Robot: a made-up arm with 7 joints. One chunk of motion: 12 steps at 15 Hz.
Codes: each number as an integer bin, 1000 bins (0 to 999) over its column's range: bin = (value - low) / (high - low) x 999, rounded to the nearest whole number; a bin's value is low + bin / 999 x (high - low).
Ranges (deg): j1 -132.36..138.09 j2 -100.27..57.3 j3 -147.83..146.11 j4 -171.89..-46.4 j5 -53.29..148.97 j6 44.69..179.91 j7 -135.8..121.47
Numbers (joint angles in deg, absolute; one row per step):
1: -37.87 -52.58 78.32 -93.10 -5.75 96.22 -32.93
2: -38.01 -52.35 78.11 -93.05 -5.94 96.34 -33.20
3: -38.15 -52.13 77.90 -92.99 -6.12 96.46 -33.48
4: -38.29 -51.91 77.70 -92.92 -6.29 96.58 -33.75
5: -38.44 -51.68 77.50 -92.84 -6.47 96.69 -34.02
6: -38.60 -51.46 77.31 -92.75 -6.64 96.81 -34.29
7: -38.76 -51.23 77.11 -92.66 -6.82 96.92 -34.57
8: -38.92 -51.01 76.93 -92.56 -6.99 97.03 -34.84
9: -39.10 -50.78 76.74 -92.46 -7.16 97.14 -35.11
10: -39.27 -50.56 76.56 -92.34 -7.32 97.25 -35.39
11: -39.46 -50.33 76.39 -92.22 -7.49 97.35 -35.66
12: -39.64 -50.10 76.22 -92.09 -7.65 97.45 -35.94
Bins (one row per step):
1: 349 302 769 627 235 381 399
2: 349 304 768 628 234 382 398
3: 348 305 767 628 233 382 397
4: 347 307 766 629 232 383 396
5: 347 308 766 629 231 384 395
6: 346 309 765 630 230 385 394
7: 346 311 764 631 230 386 393
8: 345 312 764 632 229 387 392
9: 344 314 763 632 228 387 391
10: 344 315 763 633 227 388 390
11: 343 317 762 634 226 389 389
12: 342 318 761 635 225 390 388

